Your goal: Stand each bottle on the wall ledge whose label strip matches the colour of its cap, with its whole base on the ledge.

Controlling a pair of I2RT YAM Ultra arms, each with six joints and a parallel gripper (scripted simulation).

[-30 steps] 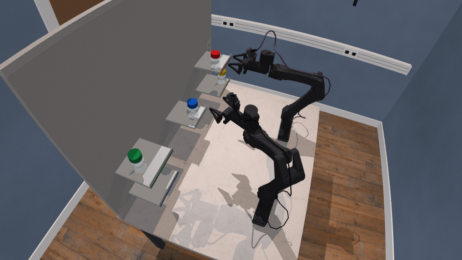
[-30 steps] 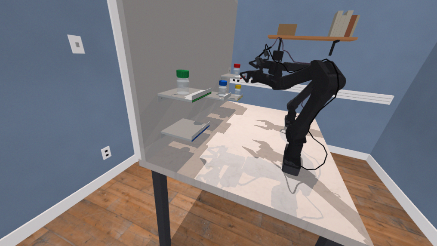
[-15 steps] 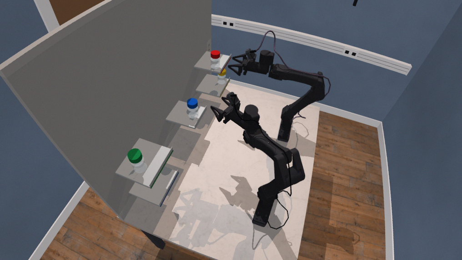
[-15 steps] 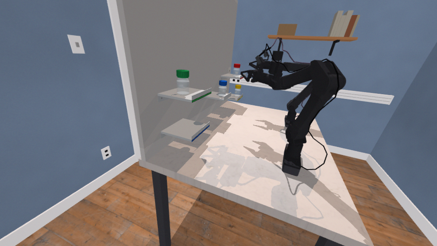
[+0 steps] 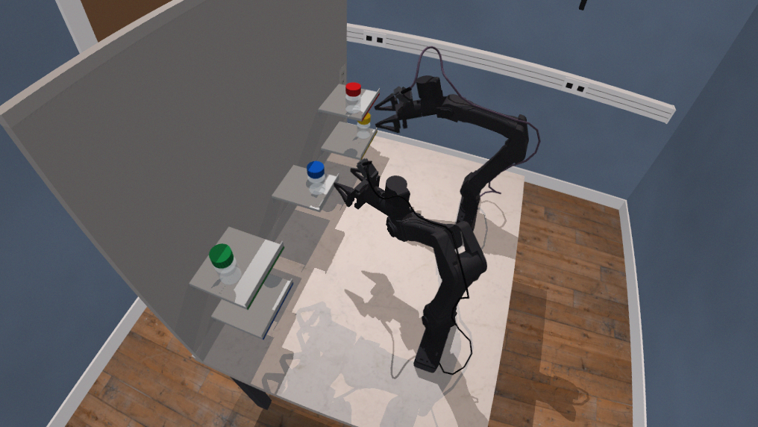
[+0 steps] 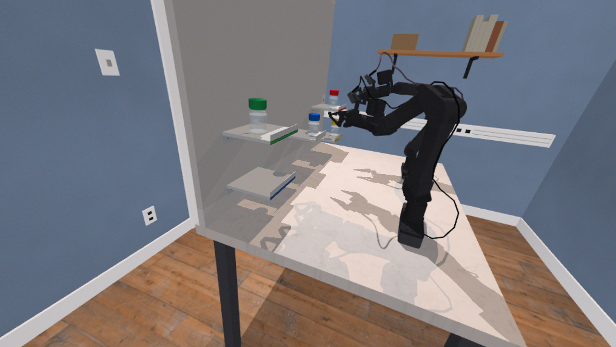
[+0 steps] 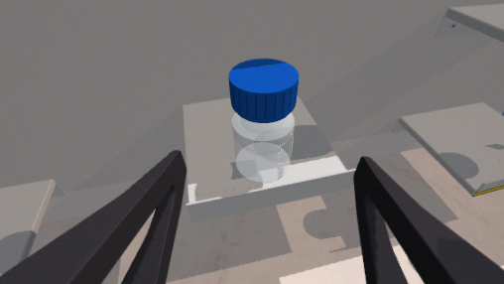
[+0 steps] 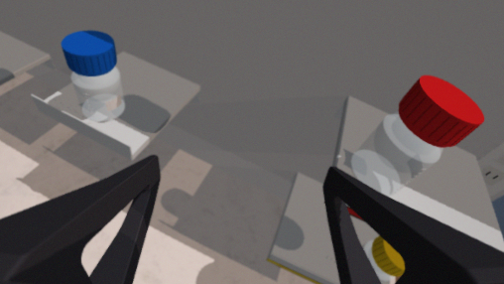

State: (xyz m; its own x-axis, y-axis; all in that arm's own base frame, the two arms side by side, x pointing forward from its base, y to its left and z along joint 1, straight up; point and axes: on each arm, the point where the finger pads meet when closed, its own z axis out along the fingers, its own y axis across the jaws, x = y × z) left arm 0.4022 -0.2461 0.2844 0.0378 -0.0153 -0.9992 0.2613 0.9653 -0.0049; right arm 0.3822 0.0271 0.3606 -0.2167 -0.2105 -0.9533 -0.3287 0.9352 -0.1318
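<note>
Right now my left hand is 11 cm short of the blue-capped bottle, 7 cm above it and 3 cm to the left of it. The rest, counted from my left hand: green-capped bottle (41 cm to the left, 15 cm ahead, 2 cm above); then grey wall panel (26 cm ahead, 12 cm above, 2 cm to the right); then red-capped bottle (37 cm to the right, 12 cm ahead, 2 cm above).
</note>
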